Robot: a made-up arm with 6 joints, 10 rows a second.
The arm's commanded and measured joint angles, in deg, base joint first. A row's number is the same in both.
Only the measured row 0 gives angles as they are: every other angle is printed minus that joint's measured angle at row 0.
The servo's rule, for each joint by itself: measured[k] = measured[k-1] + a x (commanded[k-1-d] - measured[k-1]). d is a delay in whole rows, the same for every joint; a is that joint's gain. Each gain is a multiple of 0.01, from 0.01 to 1. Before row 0 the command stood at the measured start. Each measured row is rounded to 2 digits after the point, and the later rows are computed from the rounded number. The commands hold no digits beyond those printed.
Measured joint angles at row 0:
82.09, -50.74, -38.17, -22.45, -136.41, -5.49
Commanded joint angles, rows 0 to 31:
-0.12, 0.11, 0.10, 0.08, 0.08, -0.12
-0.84, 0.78, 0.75, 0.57, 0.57, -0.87
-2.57, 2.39, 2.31, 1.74, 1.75, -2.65
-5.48, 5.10, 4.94, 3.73, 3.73, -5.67
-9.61, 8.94, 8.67, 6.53, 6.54, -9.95
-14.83, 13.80, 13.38, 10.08, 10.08, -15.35
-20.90, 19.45, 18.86, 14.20, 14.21, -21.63
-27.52, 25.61, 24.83, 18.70, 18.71, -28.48
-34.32, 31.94, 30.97, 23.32, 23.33, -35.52
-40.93, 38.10, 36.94, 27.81, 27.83, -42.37
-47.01, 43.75, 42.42, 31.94, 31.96, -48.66
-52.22, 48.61, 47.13, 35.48, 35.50, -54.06
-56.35, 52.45, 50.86, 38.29, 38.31, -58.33
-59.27, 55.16, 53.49, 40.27, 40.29, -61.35
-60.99, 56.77, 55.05, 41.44, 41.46, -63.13
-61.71, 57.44, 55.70, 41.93, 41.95, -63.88
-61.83, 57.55, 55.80, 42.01, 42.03, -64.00
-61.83, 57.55, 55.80, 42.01, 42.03, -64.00
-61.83, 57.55, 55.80, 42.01, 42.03, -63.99
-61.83, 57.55, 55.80, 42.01, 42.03, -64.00
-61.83, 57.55, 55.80, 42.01, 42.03, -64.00
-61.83, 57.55, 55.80, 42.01, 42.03, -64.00
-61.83, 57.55, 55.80, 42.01, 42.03, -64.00
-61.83, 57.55, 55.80, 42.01, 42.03, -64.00
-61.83, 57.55, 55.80, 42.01, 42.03, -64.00
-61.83, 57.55, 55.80, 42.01, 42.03, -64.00
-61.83, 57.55, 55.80, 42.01, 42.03, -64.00
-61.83, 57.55, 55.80, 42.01, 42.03, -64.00
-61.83, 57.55, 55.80, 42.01, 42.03, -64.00
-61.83, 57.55, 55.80, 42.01, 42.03, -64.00
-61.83, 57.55, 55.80, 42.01, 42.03, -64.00
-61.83, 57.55, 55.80, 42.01, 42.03, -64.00
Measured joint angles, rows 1 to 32:
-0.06, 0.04, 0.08, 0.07, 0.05, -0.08
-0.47, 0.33, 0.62, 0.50, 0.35, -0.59
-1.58, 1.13, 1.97, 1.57, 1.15, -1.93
-3.65, 2.68, 4.35, 3.43, 2.62, -4.36
-6.81, 5.12, 7.81, 6.10, 4.85, -7.99
-11.06, 8.51, 12.27, 9.52, 7.83, -12.77
-16.28, 12.78, 17.54, 13.54, 11.47, -18.53
-22.24, 17.78, 23.37, 17.98, 15.60, -25.00
-28.64, 23.30, 29.45, 22.57, 20.01, -31.84
-35.15, 29.07, 35.44, 27.08, 24.47, -38.68
-41.44, 34.80, 41.02, 31.26, 28.74, -45.17
-47.15, 40.19, 45.91, 34.89, 32.59, -50.95
-52.03, 44.97, 49.87, 37.81, 35.85, -55.75
-55.87, 48.94, 52.77, 39.93, 38.38, -59.39
-58.58, 51.99, 54.59, 41.23, 40.14, -61.82
-60.24, 54.12, 55.48, 41.83, 41.17, -63.16
-61.08, 55.46, 55.74, 41.98, 41.66, -63.71
-61.48, 56.28, 55.79, 42.01, 41.87, -63.90
-61.67, 56.78, 55.80, 42.01, 41.96, -63.96
-61.75, 57.08, 55.80, 42.01, 42.00, -63.99
-61.79, 57.26, 55.80, 42.01, 42.02, -64.00
-61.81, 57.37, 55.80, 42.01, 42.03, -64.00
-61.82, 57.44, 55.80, 42.01, 42.03, -64.00
-61.83, 57.48, 55.80, 42.01, 42.03, -64.00
-61.83, 57.51, 55.80, 42.01, 42.03, -64.00
-61.83, 57.53, 55.80, 42.01, 42.03, -64.00
-61.83, 57.54, 55.80, 42.01, 42.03, -64.00
-61.83, 57.54, 55.80, 42.01, 42.03, -64.00
-61.83, 57.54, 55.80, 42.01, 42.03, -64.00
-61.83, 57.54, 55.80, 42.01, 42.03, -64.00
-61.83, 57.54, 55.80, 42.01, 42.03, -64.00
-61.83, 57.54, 55.80, 42.01, 42.03, -64.00
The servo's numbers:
d 0
a 0.53 0.39 0.80 0.86 0.57 0.65

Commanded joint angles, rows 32 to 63:
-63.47, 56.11, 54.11, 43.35, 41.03, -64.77
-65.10, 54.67, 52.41, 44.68, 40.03, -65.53
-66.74, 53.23, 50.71, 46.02, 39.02, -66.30
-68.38, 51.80, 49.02, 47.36, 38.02, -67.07
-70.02, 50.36, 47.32, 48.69, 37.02, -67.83
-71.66, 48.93, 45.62, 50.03, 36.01, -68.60
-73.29, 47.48, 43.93, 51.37, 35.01, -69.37
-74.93, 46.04, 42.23, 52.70, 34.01, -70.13
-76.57, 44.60, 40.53, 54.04, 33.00, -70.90
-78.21, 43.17, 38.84, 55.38, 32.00, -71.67
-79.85, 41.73, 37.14, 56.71, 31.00, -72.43
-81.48, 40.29, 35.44, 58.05, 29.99, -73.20
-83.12, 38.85, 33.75, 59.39, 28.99, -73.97
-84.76, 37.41, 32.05, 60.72, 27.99, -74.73
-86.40, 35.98, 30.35, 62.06, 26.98, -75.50
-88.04, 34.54, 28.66, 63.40, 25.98, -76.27
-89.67, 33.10, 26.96, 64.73, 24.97, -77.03
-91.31, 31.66, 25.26, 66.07, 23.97, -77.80
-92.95, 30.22, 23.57, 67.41, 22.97, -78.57
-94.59, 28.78, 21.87, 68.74, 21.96, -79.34
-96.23, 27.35, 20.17, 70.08, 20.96, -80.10
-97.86, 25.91, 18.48, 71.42, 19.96, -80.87
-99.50, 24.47, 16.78, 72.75, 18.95, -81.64
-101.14, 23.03, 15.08, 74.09, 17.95, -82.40
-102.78, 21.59, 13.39, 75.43, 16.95, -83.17
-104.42, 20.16, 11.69, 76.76, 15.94, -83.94
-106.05, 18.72, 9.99, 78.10, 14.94, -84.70
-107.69, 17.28, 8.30, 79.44, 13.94, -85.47
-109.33, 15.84, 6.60, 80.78, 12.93, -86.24
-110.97, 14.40, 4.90, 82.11, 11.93, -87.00
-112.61, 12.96, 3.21, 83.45, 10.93, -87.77
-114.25, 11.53, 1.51, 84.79, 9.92, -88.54
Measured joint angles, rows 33 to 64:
-62.70, 56.98, 54.45, 43.16, 41.46, -64.50
-63.97, 56.08, 52.82, 44.47, 40.64, -65.17
-65.44, 54.97, 51.13, 45.80, 39.72, -65.90
-67.00, 53.73, 49.44, 47.14, 38.75, -66.66
-68.60, 52.42, 47.74, 48.47, 37.76, -67.42
-70.22, 51.06, 46.04, 49.81, 36.76, -68.19
-71.85, 49.66, 44.35, 51.15, 35.76, -68.96
-73.48, 48.25, 42.65, 52.48, 34.76, -69.72
-75.12, 46.83, 40.95, 53.82, 33.76, -70.49
-76.76, 45.40, 39.26, 55.16, 32.76, -71.26
-78.40, 43.97, 37.56, 56.49, 31.76, -72.02
-80.03, 42.53, 35.86, 57.83, 30.75, -72.79
-81.67, 41.09, 34.17, 59.17, 29.75, -73.56
-83.31, 39.65, 32.47, 60.50, 28.75, -74.32
-84.95, 38.22, 30.77, 61.84, 27.74, -75.09
-86.59, 36.78, 29.08, 63.18, 26.74, -75.86
-88.22, 35.34, 27.38, 64.51, 25.73, -76.62
-89.86, 33.90, 25.68, 65.85, 24.73, -77.39
-91.50, 32.46, 23.99, 67.19, 23.73, -78.16
-93.14, 31.02, 22.29, 68.52, 22.72, -78.93
-94.78, 29.59, 20.59, 69.86, 21.72, -79.69
-96.41, 28.15, 18.90, 71.20, 20.72, -80.46
-98.05, 26.71, 17.20, 72.53, 19.71, -81.23
-99.69, 25.27, 15.50, 73.87, 18.71, -81.99
-101.33, 23.83, 13.81, 75.21, 17.71, -82.76
-102.97, 22.40, 12.11, 76.54, 16.70, -83.53
-104.60, 20.96, 10.41, 77.88, 15.70, -84.29
-106.24, 19.52, 8.72, 79.22, 14.70, -85.06
-107.88, 18.08, 7.02, 80.56, 13.69, -85.83
-109.52, 16.64, 5.32, 81.89, 12.69, -86.59
-111.16, 15.20, 3.63, 83.23, 11.69, -87.36
-112.80, 13.77, 1.93, 84.57, 10.68, -88.13

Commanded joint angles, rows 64 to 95:
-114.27, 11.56, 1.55, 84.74, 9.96, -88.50
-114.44, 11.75, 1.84, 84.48, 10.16, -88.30
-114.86, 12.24, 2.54, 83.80, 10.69, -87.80
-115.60, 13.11, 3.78, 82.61, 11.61, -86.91
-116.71, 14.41, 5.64, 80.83, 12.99, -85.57
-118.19, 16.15, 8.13, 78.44, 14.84, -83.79
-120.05, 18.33, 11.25, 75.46, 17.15, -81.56
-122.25, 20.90, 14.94, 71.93, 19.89, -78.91
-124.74, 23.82, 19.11, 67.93, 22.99, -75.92
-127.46, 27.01, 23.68, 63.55, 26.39, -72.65
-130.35, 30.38, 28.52, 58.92, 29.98, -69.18
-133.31, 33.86, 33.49, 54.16, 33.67, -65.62
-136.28, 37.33, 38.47, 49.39, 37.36, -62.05
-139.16, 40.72, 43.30, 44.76, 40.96, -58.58
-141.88, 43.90, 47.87, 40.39, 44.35, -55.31
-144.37, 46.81, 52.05, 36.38, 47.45, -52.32
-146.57, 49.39, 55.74, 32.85, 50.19, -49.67
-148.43, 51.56, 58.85, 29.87, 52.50, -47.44
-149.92, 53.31, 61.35, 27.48, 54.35, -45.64
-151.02, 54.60, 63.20, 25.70, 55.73, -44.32
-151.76, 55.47, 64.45, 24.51, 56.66, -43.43
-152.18, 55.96, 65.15, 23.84, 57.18, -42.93
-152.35, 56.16, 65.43, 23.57, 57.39, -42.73
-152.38, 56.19, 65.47, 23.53, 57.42, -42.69
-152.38, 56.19, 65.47, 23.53, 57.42, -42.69
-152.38, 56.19, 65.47, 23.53, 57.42, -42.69
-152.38, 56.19, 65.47, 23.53, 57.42, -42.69
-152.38, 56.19, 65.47, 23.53, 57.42, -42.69
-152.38, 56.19, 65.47, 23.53, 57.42, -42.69
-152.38, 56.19, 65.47, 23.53, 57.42, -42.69
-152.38, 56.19, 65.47, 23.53, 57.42, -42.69
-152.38, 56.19, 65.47, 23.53, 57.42, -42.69
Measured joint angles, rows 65 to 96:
-113.58, 12.91, 1.63, 84.72, 10.27, -88.37
-114.04, 12.46, 1.80, 84.51, 10.21, -88.32
-114.47, 12.37, 2.39, 83.90, 10.48, -87.98
-115.07, 12.66, 3.50, 82.79, 11.12, -87.28
-115.94, 13.34, 5.21, 81.10, 12.19, -86.17
-117.13, 14.44, 7.55, 78.81, 13.70, -84.62
-118.68, 15.96, 10.51, 75.93, 15.67, -82.63
-120.57, 17.89, 14.05, 72.49, 18.08, -80.21
-122.78, 20.20, 18.10, 68.57, 20.88, -77.42
-125.26, 22.86, 22.56, 64.25, 24.02, -74.32
-127.96, 25.79, 27.33, 59.67, 27.42, -70.98
-130.80, 28.94, 32.26, 54.93, 30.98, -67.50
-133.70, 32.21, 37.23, 50.17, 34.62, -63.96
-136.59, 35.53, 42.09, 45.52, 38.23, -60.46
-139.39, 38.79, 46.71, 41.11, 41.72, -57.11
-142.03, 41.92, 50.98, 37.04, 44.99, -54.00
-144.44, 44.83, 54.79, 33.44, 47.95, -51.19
-146.55, 47.45, 58.04, 30.37, 50.54, -48.75
-148.34, 49.74, 60.69, 27.88, 52.71, -46.73
-149.76, 51.64, 62.70, 26.01, 54.43, -45.16
-150.82, 53.13, 64.10, 24.72, 55.70, -44.04
-151.54, 54.23, 64.94, 23.96, 56.54, -43.32
-151.97, 54.98, 65.33, 23.62, 57.02, -42.94
-152.19, 55.45, 65.44, 23.54, 57.25, -42.78
-152.29, 55.74, 65.46, 23.53, 57.35, -42.72
-152.34, 55.92, 65.47, 23.53, 57.39, -42.70
-152.36, 56.03, 65.47, 23.53, 57.41, -42.69
-152.37, 56.09, 65.47, 23.53, 57.42, -42.69
-152.38, 56.13, 65.47, 23.53, 57.42, -42.69
-152.38, 56.15, 65.47, 23.53, 57.42, -42.69
-152.38, 56.17, 65.47, 23.53, 57.42, -42.69
-152.38, 56.18, 65.47, 23.53, 57.42, -42.69

